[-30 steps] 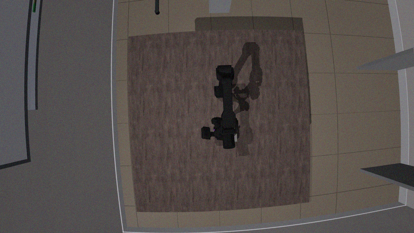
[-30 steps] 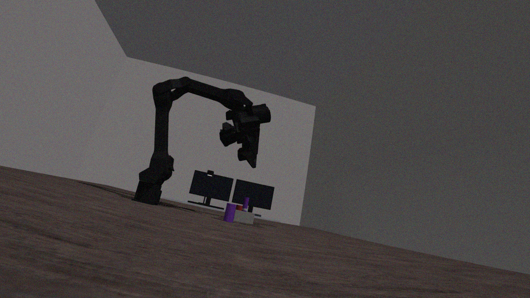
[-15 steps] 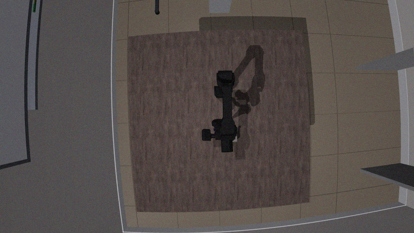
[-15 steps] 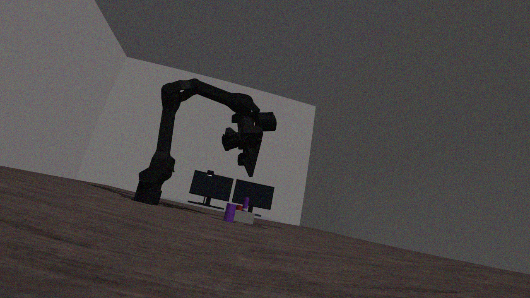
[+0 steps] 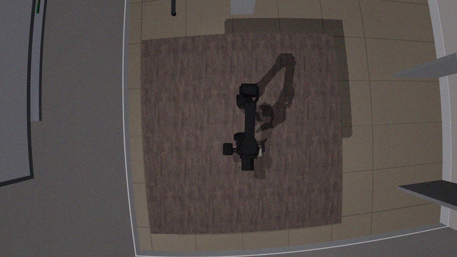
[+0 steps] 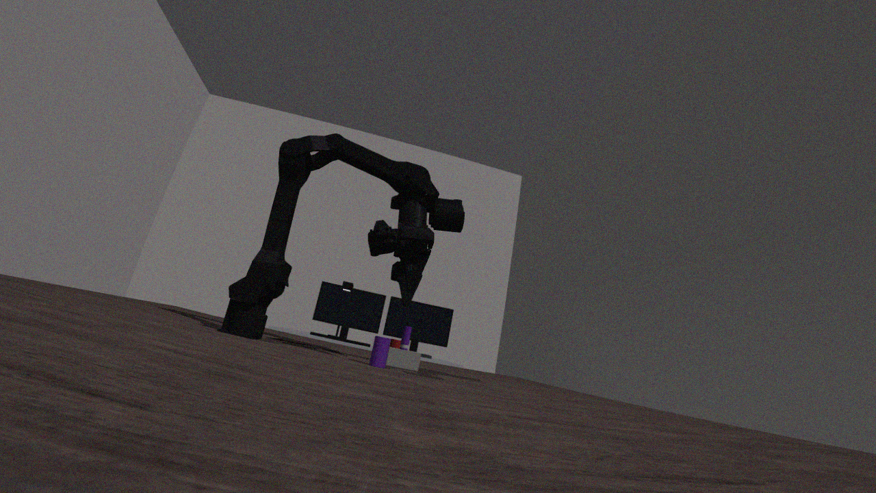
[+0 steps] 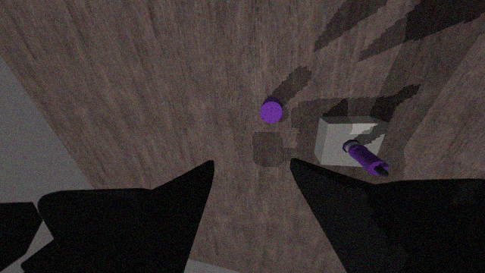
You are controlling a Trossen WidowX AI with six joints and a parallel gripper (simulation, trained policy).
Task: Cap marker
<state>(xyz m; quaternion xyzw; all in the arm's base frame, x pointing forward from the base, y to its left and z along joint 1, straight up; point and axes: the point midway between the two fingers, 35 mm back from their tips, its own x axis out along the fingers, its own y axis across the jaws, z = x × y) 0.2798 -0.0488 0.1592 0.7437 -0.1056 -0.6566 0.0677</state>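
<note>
The purple cap lies 100 mm below my gripper tip, 30 mm behind it and 20 mm to the left of it. Round my gripper tip: holder block: 120 mm to the left, 110 mm below, 30 mm ahead.
</note>
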